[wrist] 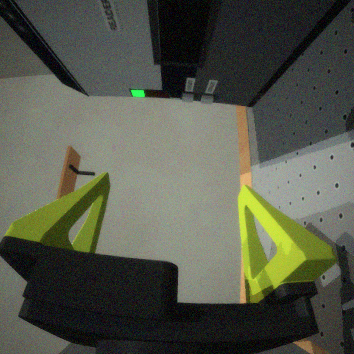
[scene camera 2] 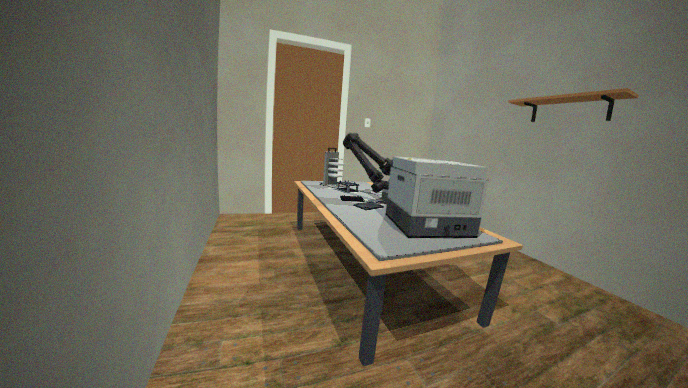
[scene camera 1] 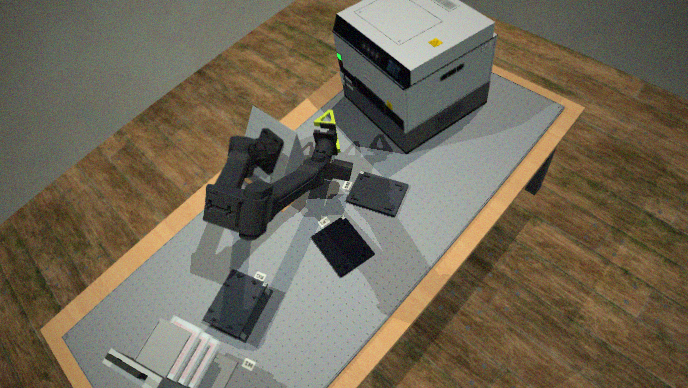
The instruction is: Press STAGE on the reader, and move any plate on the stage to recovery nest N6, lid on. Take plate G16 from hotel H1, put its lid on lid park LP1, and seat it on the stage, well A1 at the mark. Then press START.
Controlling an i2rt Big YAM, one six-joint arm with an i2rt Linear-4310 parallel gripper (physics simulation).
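Frame: origin at the arm's base, x ahead, y left, z up, level; centimetres.
Where they show: gripper, fingertip midpoint: [wrist: 175,184] [scene camera 1: 332,120]; arm's base at its link origin: [scene camera 1: 269,150].
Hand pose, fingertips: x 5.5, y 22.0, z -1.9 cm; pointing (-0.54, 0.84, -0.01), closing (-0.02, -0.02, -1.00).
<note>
Things, the pixels of their top centre, and the offset from my fingertips. "spot": a spot on its surface instead.
- reader at its top centre: [scene camera 1: 411,17] [scene camera 2: 436,161] dx +5.8, dy +33.1, dz +21.7 cm
- Nest N6 at its top centre: [scene camera 1: 377,191] [scene camera 2: 368,203] dx +23.6, dy -6.0, dz -11.4 cm
- dark lid park LP1 at its top centre: [scene camera 1: 341,243] [scene camera 2: 352,196] dx +28.1, dy -26.2, dz -11.2 cm
- Hotel H1 at a spot on its surface: [scene camera 1: 160,347] spot: dx +26.7, dy -77.9, dz +12.2 cm
- raised dark rack at its top centre: [scene camera 1: 232,299] [scene camera 2: 348,181] dx +20.2, dy -59.5, dz -5.6 cm
My gripper [scene camera 1: 336,129] [wrist: 175,184] is open and empty, its yellow-green fingers pointing toward the front of the reader [scene camera 1: 372,92] [scene camera 2: 440,195] [wrist: 110,50], short of it. In the wrist view two small buttons [wrist: 197,98] stick out beyond the fingertips; their labels are unreadable. A green light [scene camera 1: 339,56] [wrist: 137,93] is lit beside them. The stage does not show. Nest N6 [scene camera 1: 377,194] [scene camera 2: 369,205] and dark lid park LP1 [scene camera 1: 343,247] [scene camera 2: 352,198] show no plate or lid. Hotel H1 [scene camera 1: 160,347] [scene camera 2: 331,167] holds light plates [scene camera 1: 192,352]; G16 cannot be told apart.
A raised dark rack [scene camera 1: 235,302] [scene camera 2: 348,186] stands between LP1 and the hotel. The arm's grey wedge base [scene camera 1: 267,122] stands at the table edge near the reader. A wooden wall shelf [scene camera 2: 575,96] [wrist: 68,172] is far beyond the table.
</note>
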